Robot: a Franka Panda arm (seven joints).
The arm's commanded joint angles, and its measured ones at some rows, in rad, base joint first. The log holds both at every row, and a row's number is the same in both.
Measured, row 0:
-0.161, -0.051, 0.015, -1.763, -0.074, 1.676, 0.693
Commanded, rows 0 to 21:
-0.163, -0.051, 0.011, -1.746, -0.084, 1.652, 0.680
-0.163, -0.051, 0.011, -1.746, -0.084, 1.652, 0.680
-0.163, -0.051, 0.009, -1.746, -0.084, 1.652, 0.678
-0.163, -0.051, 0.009, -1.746, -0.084, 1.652, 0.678
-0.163, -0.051, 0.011, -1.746, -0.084, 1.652, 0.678
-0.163, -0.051, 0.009, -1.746, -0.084, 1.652, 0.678
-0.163, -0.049, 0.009, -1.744, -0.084, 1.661, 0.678
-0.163, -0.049, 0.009, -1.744, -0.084, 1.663, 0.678
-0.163, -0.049, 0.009, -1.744, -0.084, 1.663, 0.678
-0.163, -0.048, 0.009, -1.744, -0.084, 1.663, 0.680
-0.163, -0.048, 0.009, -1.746, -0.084, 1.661, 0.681
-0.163, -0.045, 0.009, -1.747, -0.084, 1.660, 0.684
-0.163, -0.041, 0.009, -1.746, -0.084, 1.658, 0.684
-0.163, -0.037, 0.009, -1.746, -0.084, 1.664, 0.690
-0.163, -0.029, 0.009, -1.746, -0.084, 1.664, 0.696
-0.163, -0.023, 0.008, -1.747, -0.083, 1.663, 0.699
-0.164, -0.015, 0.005, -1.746, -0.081, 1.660, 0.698
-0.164, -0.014, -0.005, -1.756, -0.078, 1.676, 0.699
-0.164, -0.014, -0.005, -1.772, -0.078, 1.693, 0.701
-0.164, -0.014, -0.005, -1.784, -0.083, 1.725, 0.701
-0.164, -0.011, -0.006, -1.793, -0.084, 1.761, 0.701
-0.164, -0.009, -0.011, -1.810, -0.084, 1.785, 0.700
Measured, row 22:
-0.163, -0.012, -0.005, -1.774, -0.074, 1.712, 0.695
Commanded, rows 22 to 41:
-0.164, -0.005, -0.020, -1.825, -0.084, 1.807, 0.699
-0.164, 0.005, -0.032, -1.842, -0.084, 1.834, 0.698
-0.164, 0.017, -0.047, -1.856, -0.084, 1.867, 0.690
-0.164, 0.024, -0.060, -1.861, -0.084, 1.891, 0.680
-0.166, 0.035, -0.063, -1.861, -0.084, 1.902, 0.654
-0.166, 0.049, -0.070, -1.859, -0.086, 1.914, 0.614
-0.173, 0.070, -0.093, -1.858, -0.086, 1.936, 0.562
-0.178, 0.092, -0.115, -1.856, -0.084, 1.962, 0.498
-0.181, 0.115, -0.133, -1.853, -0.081, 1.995, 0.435
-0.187, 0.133, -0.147, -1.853, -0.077, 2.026, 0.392
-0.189, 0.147, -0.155, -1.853, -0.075, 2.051, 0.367
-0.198, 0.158, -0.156, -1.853, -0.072, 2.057, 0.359
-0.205, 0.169, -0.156, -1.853, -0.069, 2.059, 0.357
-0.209, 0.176, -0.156, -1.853, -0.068, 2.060, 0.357
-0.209, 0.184, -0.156, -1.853, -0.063, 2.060, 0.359
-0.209, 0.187, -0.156, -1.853, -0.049, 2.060, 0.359
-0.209, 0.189, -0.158, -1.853, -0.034, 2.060, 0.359
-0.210, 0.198, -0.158, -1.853, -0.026, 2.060, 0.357
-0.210, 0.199, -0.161, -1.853, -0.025, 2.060, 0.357
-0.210, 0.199, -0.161, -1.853, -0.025, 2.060, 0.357
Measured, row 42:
-0.203, 0.188, -0.164, -1.862, -0.049, 2.050, 0.372
